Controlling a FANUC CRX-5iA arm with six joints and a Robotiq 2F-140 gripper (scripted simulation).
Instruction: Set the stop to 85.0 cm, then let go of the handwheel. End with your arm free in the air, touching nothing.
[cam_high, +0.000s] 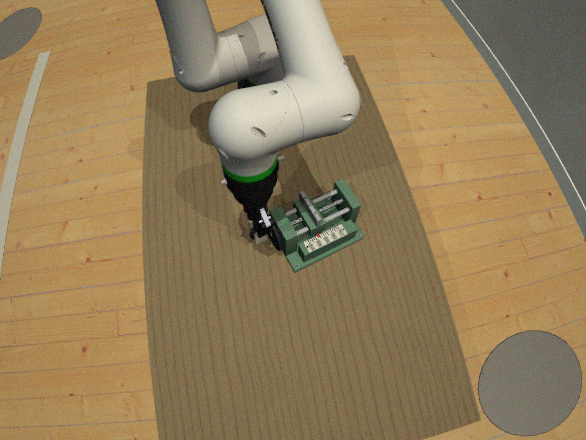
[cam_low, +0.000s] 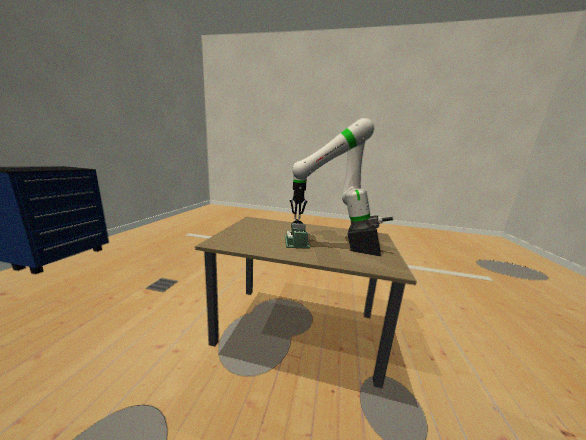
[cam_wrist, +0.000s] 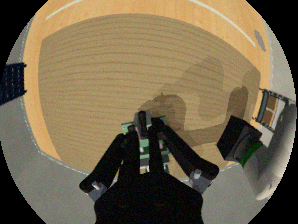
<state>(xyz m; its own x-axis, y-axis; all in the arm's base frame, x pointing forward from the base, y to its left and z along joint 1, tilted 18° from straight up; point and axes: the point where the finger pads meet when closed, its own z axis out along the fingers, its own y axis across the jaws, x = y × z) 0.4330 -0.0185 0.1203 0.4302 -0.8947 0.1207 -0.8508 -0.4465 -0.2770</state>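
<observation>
The stop block lies 50 mm behind my hand, 120 mm to the left of it and 30 mm below it.
</observation>
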